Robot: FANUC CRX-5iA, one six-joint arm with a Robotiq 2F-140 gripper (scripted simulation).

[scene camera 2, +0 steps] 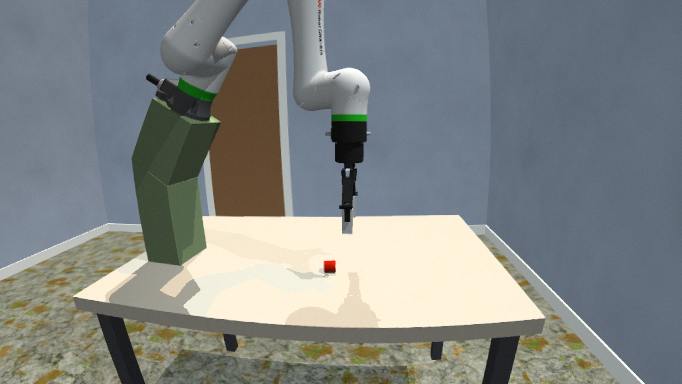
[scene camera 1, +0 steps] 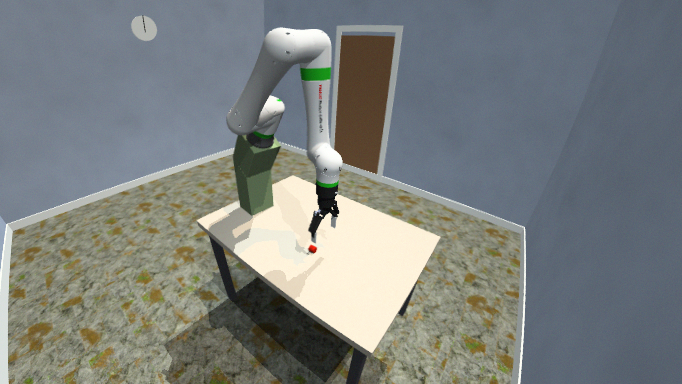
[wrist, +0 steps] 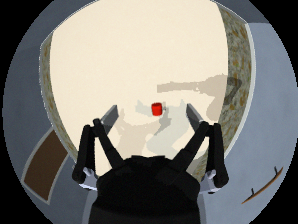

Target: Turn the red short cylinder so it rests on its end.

Path:
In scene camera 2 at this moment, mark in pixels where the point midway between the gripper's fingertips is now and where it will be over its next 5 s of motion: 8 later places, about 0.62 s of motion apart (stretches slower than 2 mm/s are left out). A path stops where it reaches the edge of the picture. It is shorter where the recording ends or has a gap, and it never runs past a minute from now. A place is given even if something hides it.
My gripper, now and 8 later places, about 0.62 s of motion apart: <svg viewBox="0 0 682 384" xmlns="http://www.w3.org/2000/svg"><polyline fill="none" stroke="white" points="349,224 344,224 339,223 333,222 327,221 327,228 327,224 327,221 327,222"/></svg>

